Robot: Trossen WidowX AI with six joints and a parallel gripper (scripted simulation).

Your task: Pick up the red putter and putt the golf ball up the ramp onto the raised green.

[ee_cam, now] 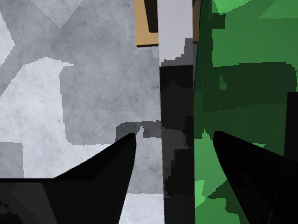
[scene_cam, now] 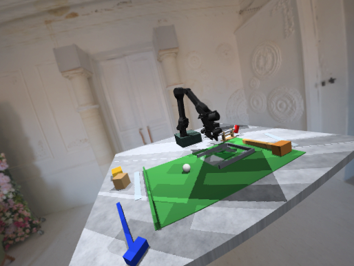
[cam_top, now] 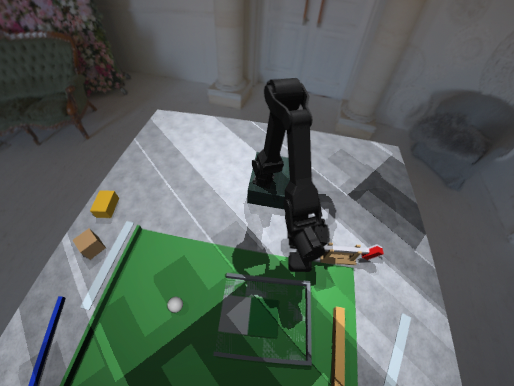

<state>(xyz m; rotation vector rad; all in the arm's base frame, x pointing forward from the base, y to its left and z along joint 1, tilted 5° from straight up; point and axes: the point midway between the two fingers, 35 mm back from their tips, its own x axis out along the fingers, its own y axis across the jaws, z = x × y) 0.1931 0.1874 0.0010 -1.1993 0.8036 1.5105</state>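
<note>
The wooden fence is 130 mm to the left of my gripper tip and 40 mm behind it. The rest, counted from my gripper tip: green mat (290 mm ahead, 130 mm to the right, 30 mm below); then brown block (640 mm to the right, 240 mm ahead); then white golf ball (290 mm ahead, 280 mm to the right, 10 mm below).
</note>
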